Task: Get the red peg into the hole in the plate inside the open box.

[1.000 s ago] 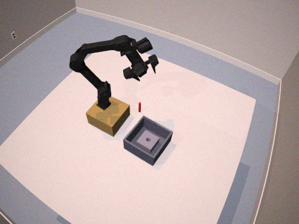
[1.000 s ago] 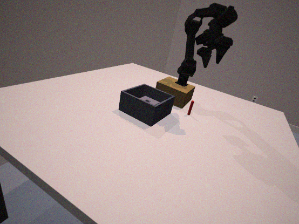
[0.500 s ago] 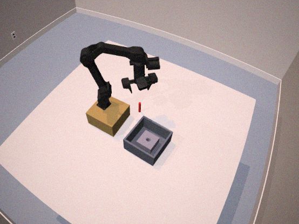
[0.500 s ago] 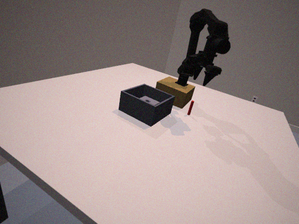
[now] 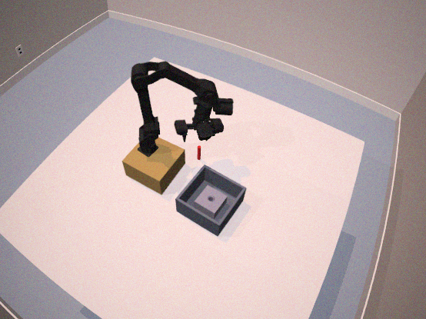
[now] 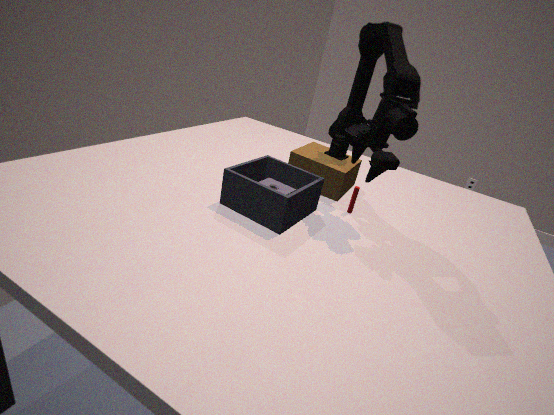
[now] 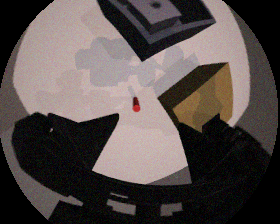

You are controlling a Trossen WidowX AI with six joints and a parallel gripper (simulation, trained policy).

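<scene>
Right now my gripper tip is 10 mm short of the red peg, 10 mm to the right of it and 80 mm above it. Round my gripper tip: dark grey box: 180 mm ahead, 150 mm to the right, 90 mm below; then grey plate: 180 mm ahead, 150 mm to the right, 70 mm below.
</scene>
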